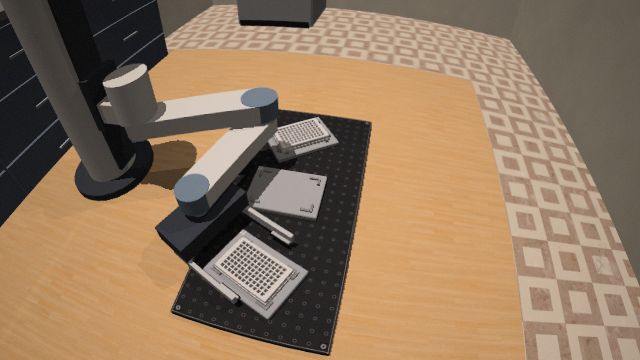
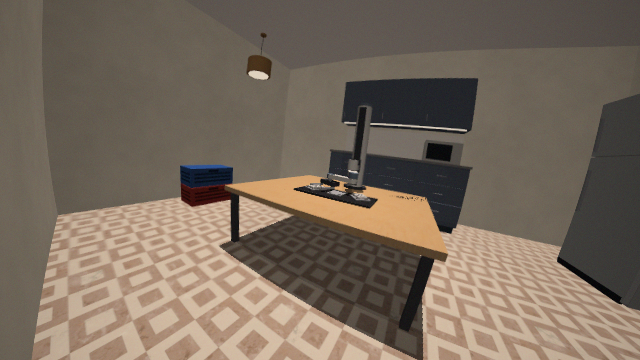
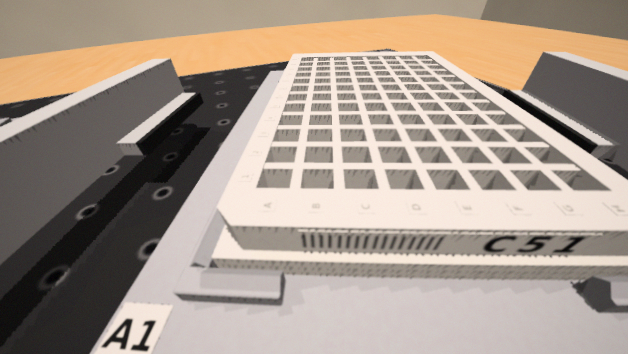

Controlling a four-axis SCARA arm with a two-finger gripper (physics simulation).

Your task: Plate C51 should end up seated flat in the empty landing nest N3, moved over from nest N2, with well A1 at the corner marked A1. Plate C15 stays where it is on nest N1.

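Note:
Plate C51 is a white well plate lying flat on its grey nest, with its well A1 at the nest's A1 label. My gripper is open, its two fingers standing apart on either side of C51, with gaps between the fingers and the plate. The empty nest N3 is a grey slab with raised corner brackets in the middle of the mat, partly in the arm's shadow. Plate C15 sits on its nest at the far end.
The black perforated mat lies on the wooden table. The arm's column stands behind the mat. The finger nearer N3 stands between C51's nest and N3.

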